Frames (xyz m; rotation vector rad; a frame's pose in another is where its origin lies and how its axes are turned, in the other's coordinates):
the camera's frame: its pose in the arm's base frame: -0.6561 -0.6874 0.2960 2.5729 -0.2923 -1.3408
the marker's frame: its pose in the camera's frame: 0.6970 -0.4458 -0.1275 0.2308 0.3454 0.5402
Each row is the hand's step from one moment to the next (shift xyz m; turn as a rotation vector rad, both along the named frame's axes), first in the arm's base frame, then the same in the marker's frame.
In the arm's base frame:
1: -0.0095 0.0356 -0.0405 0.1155 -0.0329 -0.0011
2: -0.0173 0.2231 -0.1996 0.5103 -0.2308 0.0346
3: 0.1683 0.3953 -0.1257 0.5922 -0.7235 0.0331
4: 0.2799 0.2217 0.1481 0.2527 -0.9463 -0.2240
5: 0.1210 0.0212 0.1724 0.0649 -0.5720 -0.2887
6: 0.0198 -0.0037 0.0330 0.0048 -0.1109 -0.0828
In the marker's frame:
1: -0.0180 -0.0370 0.0361 0.0960 -0.0431 -0.0578
2: -0.1040 -0.2324 0.1584 0.4719 -0.1137 -0.2815
3: -0.1338 -0.4268 -0.0174 0.8727 0.1843 -0.2822
4: -0.0299 -0.2508 -0.2926 0.9015 0.4228 0.1341
5: 0.0047 -0.0094 -0.2114 0.5398 0.2395 0.2569
6: 0.0043 0.0055 -0.0380 0.1085 0.0393 0.0765

